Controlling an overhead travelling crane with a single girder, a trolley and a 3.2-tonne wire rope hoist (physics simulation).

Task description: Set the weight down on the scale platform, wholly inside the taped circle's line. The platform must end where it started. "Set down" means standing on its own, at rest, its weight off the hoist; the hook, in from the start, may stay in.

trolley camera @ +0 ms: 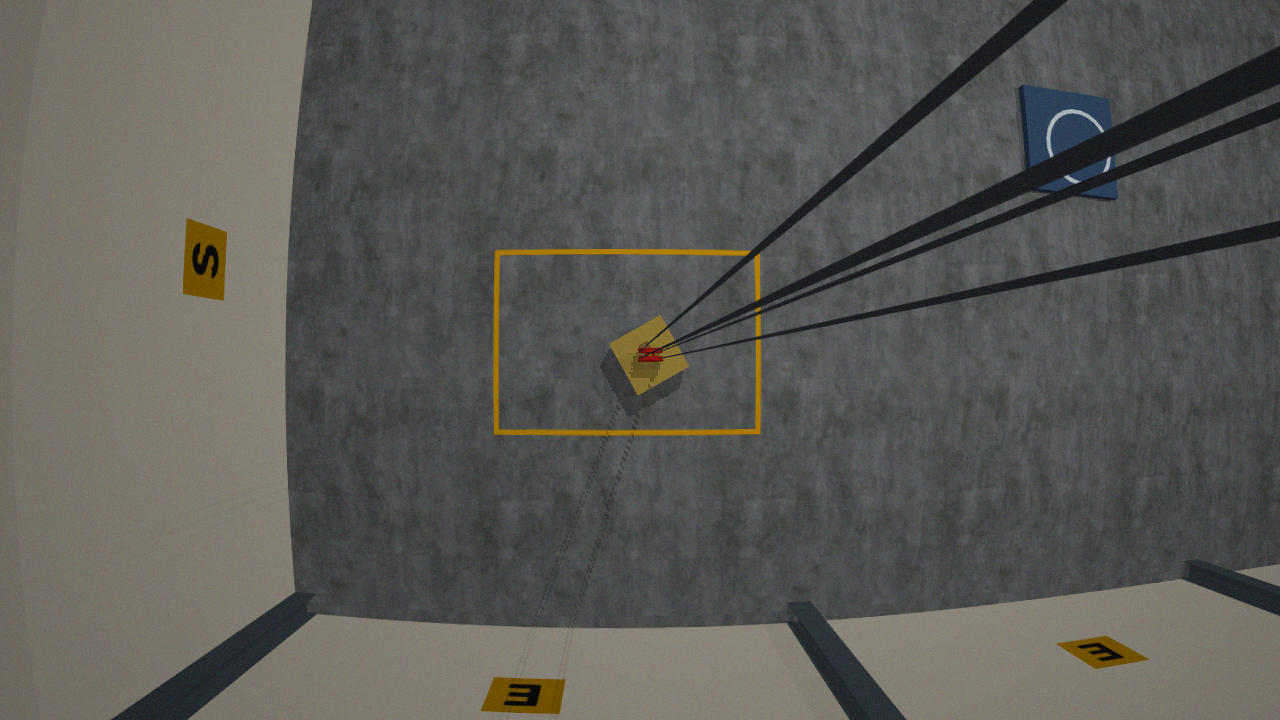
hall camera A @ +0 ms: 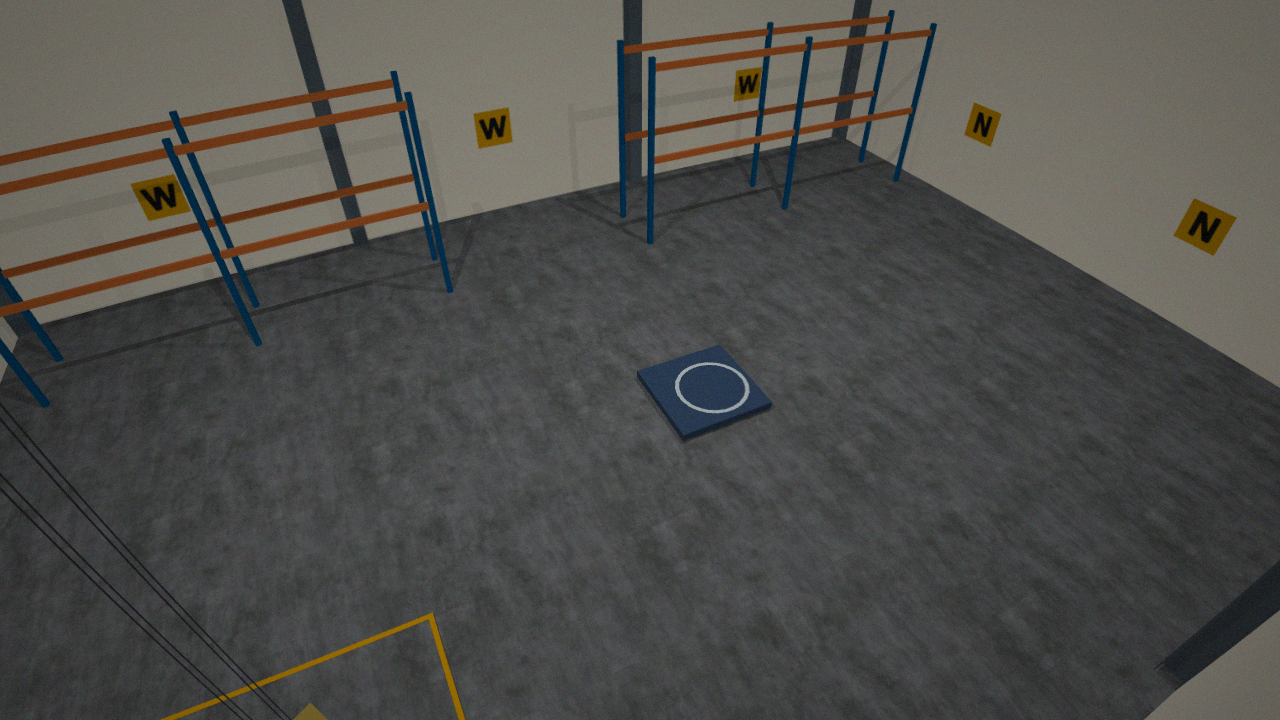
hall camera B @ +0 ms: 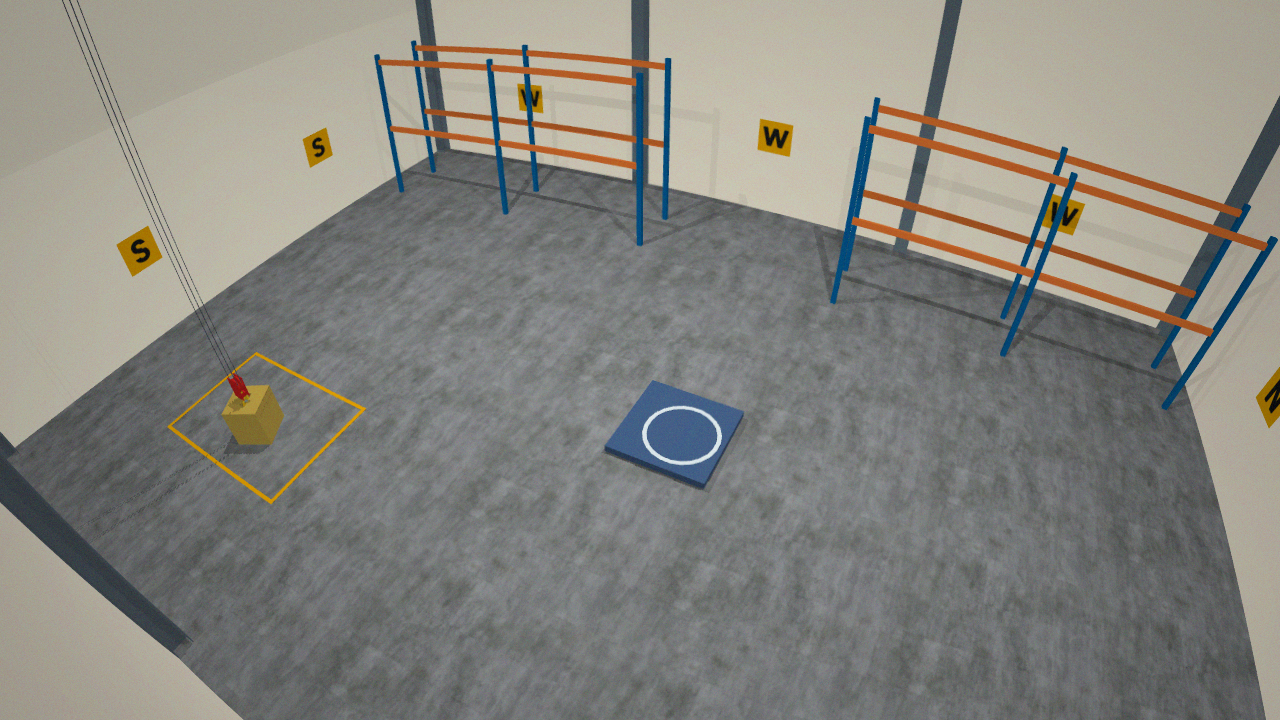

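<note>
The weight, a yellow block point(hall camera A: 310, 712) point(hall camera B: 254, 416) point(trolley camera: 648, 354), is upright inside the yellow floor rectangle, at or close above the floor; I cannot tell whether it touches. In hall camera A only its top corner shows. My red hook point(hall camera B: 238, 386) point(trolley camera: 650, 354) is at the weight's top and engaged with it; the eye itself is too small to make out. The ropes run up at a slant, to the right in the trolley view. The blue scale platform point(hall camera A: 662, 380) point(hall camera B: 631, 436) point(trolley camera: 1036, 116) lies flat, apart from the weight, with a white taped circle point(hall camera A: 675, 386) point(hall camera B: 643, 435) point(trolley camera: 1048, 138) on top.
The yellow floor rectangle point(hall camera A: 447, 667) point(hall camera B: 309, 381) point(trolley camera: 626, 252) surrounds the weight. Two blue and orange racks point(hall camera A: 650, 152) point(hall camera B: 1038, 265) stand along the W wall, beyond the platform. The S wall is beyond the rectangle's left side in the trolley view; the E wall is below it.
</note>
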